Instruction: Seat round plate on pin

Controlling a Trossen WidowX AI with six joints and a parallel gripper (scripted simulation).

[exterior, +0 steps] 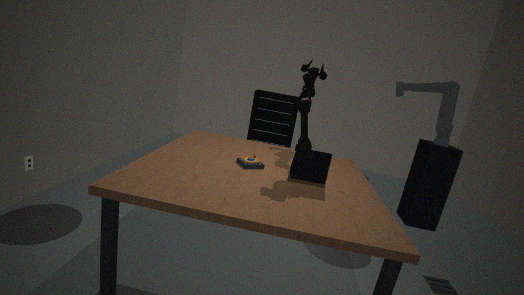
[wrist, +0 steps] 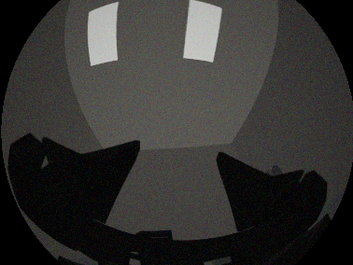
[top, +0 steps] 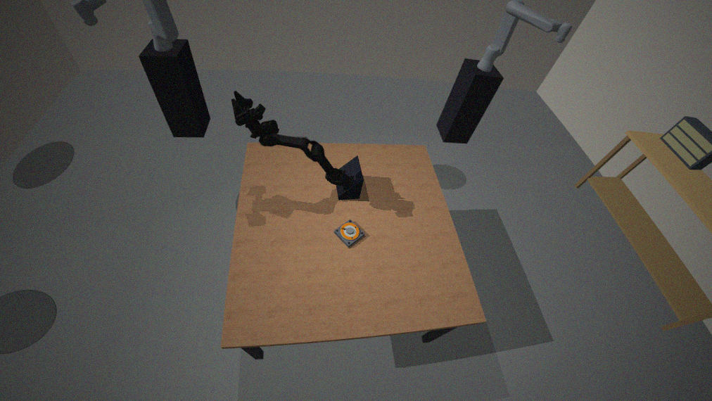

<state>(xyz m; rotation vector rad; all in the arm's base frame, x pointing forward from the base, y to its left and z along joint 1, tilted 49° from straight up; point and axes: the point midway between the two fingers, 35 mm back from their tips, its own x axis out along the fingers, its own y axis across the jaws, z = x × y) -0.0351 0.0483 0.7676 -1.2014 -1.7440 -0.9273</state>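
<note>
The square grey base is 29 cm ahead of my gripper tip, 55 cm to the left of it and 66 cm below it.
</note>
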